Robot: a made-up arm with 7 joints.
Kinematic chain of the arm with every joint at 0, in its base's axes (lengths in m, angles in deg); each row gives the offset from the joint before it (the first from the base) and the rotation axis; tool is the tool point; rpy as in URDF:
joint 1: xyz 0 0 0.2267 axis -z
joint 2: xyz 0 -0.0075 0.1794 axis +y
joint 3: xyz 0 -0.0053 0.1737 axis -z
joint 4: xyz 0 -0.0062 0.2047 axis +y
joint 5: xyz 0 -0.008 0.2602 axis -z
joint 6: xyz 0 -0.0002 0.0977 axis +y
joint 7: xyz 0 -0.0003 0.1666 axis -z
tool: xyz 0 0 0 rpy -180 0 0
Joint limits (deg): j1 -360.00..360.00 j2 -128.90..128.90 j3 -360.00..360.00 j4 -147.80..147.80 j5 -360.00..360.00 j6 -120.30..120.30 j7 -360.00..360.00
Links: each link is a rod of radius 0.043 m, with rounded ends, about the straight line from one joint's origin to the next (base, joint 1, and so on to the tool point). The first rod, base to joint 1, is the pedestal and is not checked.
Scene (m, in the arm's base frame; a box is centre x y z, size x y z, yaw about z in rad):
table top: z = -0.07
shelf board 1: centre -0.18 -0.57 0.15 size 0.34 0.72 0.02 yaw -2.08
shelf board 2: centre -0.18 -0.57 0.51 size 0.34 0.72 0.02 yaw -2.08
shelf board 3: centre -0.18 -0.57 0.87 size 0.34 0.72 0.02 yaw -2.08
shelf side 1: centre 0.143 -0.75 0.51 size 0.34 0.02 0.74 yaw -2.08
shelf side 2: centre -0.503 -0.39 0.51 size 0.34 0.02 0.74 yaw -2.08
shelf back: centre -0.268 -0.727 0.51 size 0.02 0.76 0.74 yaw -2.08
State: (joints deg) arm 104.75 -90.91 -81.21 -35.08 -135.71 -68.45 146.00
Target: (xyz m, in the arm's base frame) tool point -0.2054 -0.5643 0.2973
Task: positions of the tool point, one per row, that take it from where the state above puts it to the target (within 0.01 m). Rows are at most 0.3 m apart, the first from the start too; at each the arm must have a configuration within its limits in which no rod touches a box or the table.
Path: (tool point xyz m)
1: -0.2378 0.7230 0.4644
2: -0.4121 0.5566 0.3952
3: -0.4725 0.3625 0.3174
4: -0.4362 0.1907 0.2647
5: -0.3476 0.0670 0.2575
6: -0.2556 -0.0100 0.2982
7: -0.2371 -0.1061 0.2891
8: -0.1887 -0.1871 0.2875
9: -0.1203 -0.2443 0.2911
10: -0.0437 -0.2747 0.2973
11: -0.0970 -0.3725 0.2733
12: -0.1507 -0.4742 0.2796
13: -0.2054 -0.5643 0.2973

